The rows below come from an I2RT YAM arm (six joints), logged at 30 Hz.
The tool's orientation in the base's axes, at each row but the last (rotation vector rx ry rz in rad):
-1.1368 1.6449 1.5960
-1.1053 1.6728 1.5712
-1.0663 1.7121 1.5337
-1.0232 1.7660 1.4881
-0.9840 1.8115 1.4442
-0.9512 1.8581 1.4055
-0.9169 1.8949 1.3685
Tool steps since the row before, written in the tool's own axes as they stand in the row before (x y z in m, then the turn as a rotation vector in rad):
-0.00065 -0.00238 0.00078 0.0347 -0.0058 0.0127
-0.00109 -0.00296 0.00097 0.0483 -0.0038 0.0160
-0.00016 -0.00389 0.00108 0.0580 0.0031 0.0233
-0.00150 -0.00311 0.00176 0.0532 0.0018 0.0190
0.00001 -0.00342 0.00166 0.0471 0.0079 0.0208
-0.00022 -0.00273 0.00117 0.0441 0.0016 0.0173
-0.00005 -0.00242 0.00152 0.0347 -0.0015 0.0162
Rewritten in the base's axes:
0.00225 0.00106 -0.00070 -0.0133 0.0066 -0.0343
0.00297 0.00126 -0.00067 -0.0220 0.0074 -0.0454
0.00335 0.00105 -0.00199 -0.0334 0.0130 -0.0513
0.00338 0.00177 -0.00067 -0.0297 0.0095 -0.0471
0.00291 0.00119 -0.00214 -0.0315 0.0131 -0.0393
0.00245 0.00069 -0.00154 -0.0248 0.0092 -0.0393
0.00214 0.00093 -0.00165 -0.0170 0.0091 -0.0331

